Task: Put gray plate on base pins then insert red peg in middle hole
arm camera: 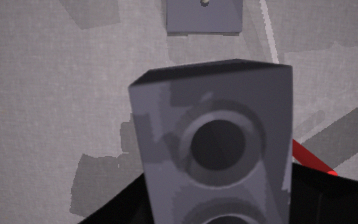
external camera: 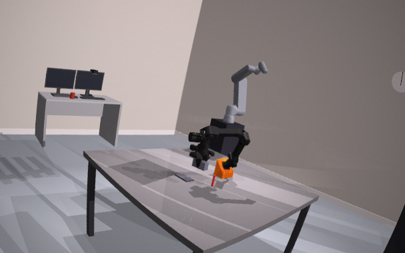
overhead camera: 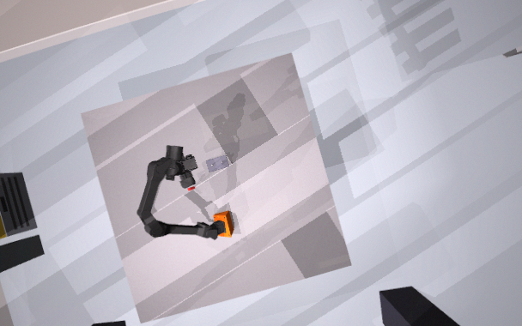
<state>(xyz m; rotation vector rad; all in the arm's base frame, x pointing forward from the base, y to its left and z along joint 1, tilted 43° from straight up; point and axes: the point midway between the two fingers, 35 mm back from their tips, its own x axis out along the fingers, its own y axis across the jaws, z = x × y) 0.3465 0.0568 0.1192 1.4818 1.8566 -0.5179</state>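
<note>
Now: the gray base 1 cm ahead of my gripper tip, 13 cm to the right of it and 12 cm below it. Also, from my gripper tip: red peg 11 cm behind, 3 cm to the left, 9 cm below; then gray plate 3 cm above.
</note>
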